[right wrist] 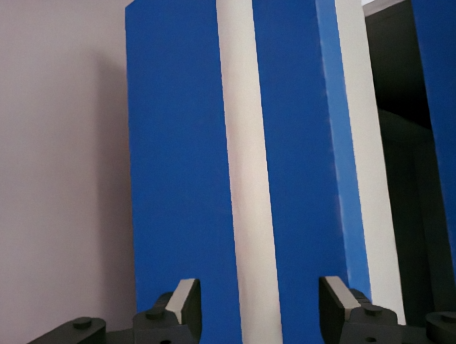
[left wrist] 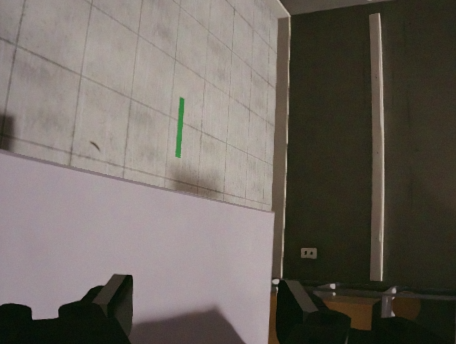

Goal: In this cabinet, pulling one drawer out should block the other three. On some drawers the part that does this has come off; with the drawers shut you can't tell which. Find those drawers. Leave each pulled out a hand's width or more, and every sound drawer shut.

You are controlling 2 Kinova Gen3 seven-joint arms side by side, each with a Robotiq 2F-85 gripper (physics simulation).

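In the right wrist view a blue drawer front with a long white bar handle stands forward of its neighbour. Its light blue edge, a white strip and a dark gap show beside it. Part of another blue front shows farther back at the right edge. My right gripper is open, with its fingers apart on either side of the handle and not touching it. My left gripper is open and empty, in front of a pale surface. No drawer shows in the left wrist view. The other drawers cannot be made out.
In the left wrist view, a pale lilac panel lies before a grey tiled surface with a green strip. A dark wall with a socket is at right, above an orange-brown object. A pale surface lies left of the drawer.
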